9 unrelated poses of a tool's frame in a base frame.
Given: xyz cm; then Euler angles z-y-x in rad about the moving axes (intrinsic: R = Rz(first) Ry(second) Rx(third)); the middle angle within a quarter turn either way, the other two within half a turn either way.
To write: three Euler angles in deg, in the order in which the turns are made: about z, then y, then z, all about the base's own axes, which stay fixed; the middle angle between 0 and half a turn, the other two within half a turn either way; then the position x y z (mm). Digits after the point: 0 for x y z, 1 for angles.
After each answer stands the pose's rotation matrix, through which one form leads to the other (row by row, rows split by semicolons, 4 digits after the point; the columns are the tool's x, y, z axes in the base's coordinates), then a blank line. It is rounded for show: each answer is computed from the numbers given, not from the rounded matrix.
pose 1, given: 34.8 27.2 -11.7 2.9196 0.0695 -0.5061
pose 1, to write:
-81.8 29.2 -109.9 348 272 -117
-0.9731 -0.1597 -0.1660; 0.2196 -0.8606 -0.4595; -0.0694 -0.4836 0.8725

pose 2, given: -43.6 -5.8 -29.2 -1.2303 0.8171 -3.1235
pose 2, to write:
-1.0 133.2 108.1 -436 -58 -292
0.2285 -0.9468 -0.2264; -0.6451 -0.3215 0.6932; -0.7292 -0.0124 -0.6842

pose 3, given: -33.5 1.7 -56.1 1.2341 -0.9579 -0.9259
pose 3, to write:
-150.7 69.8 -167.7 -335 17 -561
0.1900 -0.3514 -0.9167; 0.5429 0.8156 -0.2001; 0.8180 -0.4597 0.3458

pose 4, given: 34.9 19.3 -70.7 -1.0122 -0.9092 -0.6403
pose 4, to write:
-155.1 60.5 78.6 349 193 -707
0.3256 0.9299 0.1713; -0.5210 0.0253 0.8532; 0.7890 -0.3671 0.4927

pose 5, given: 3.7 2.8 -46.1 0.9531 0.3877 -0.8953
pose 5, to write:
-62.4 54.6 127.8 37 28 -461
0.5362 -0.6806 -0.4993; 0.7547 0.1216 0.6447; -0.3781 -0.7225 0.5789

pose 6, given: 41.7 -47.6 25.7 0.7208 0.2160 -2.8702
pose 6, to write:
-50.7 160.2 168.9 417 -476 257
0.7338 0.5927 -0.3320; 0.6446 -0.7617 0.0651; -0.2143 -0.2618 -0.9410

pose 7, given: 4.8 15.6 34.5 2.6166 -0.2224 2.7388
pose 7, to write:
120.0 153.8 87.3 48 156 345
-0.8440 0.5359 0.0209; 0.4889 0.7527 0.4409; 0.2206 0.3823 -0.8973

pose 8, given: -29.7 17.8 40.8 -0.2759 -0.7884 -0.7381
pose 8, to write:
-146.2 58.6 112.1 -297 178 408
0.6783 0.6607 -0.3215; -0.1920 0.5818 0.7904; 0.7092 -0.4744 0.5215

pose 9, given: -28.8 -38.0 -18.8 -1.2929 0.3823 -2.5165
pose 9, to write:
-55.5 138.8 43.3 -288 -380 -188
0.2545 -0.8397 0.4797; -0.8922 -0.0125 0.4514; -0.3731 -0.5429 -0.7524

